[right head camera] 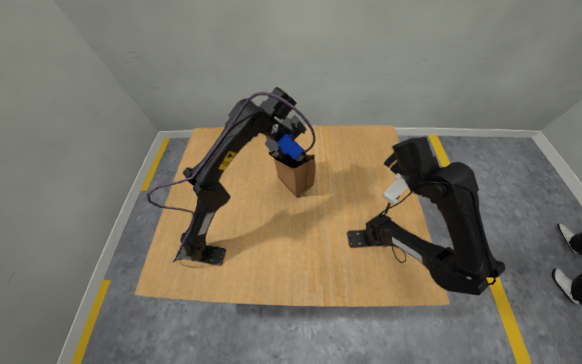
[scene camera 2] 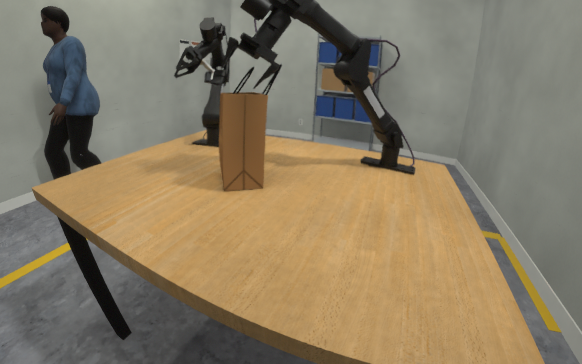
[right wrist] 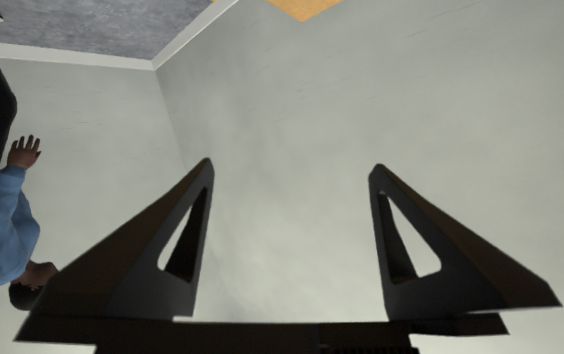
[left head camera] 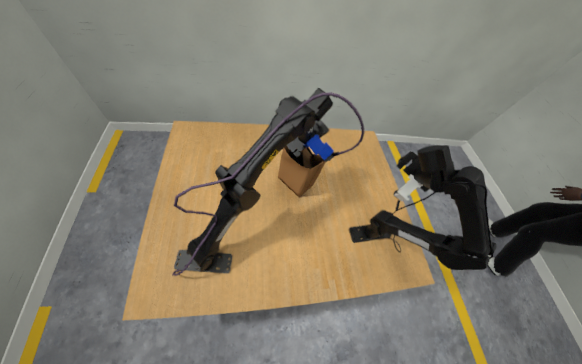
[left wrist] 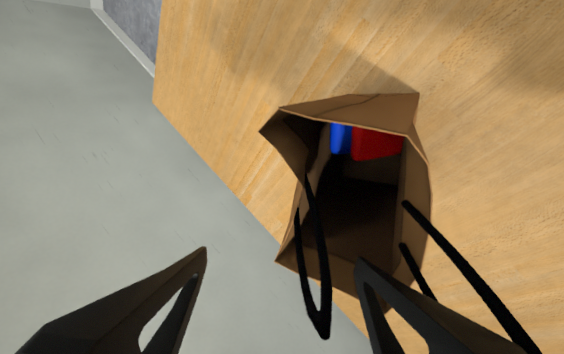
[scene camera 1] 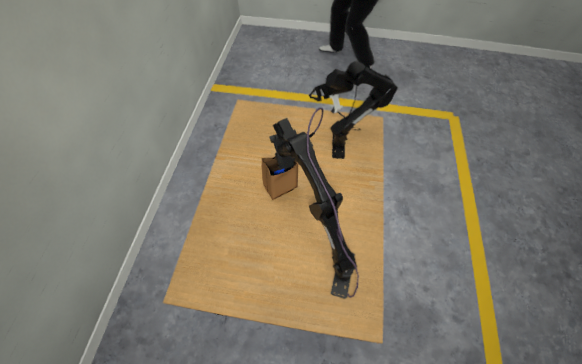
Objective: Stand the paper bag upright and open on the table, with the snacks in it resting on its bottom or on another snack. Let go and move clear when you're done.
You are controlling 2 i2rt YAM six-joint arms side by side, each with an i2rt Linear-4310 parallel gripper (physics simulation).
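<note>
The brown paper bag [left head camera: 300, 177] [right head camera: 295, 180] [scene camera 1: 284, 186] [scene camera 2: 243, 142] [left wrist: 380, 111] stands upright on the table, its mouth open and its rim somewhat creased. Its black handles [left wrist: 324, 280] stick up. Inside, in the left wrist view, a blue snack [left wrist: 341, 139] and a red snack [left wrist: 376, 143] show, partly hidden by the near flap; what they rest on is hidden. My left gripper [scene camera 2: 242, 79] [left wrist: 282, 259] is open just above the mouth, one finger close to the handles; contact is unclear. My right gripper [scene camera 2: 184, 62] [right wrist: 293, 167] is open and empty, far from the bag.
The wooden table [left head camera: 280, 260] [scene camera 2: 350, 240] carries both arm bases. A blue camera mount [left head camera: 320, 146] [right head camera: 290, 146] sits on the left wrist above the bag. A person [scene camera 2: 72, 85] stands beyond the table on the right arm's side. A shelf unit [scene camera 2: 316, 90] stands at the back.
</note>
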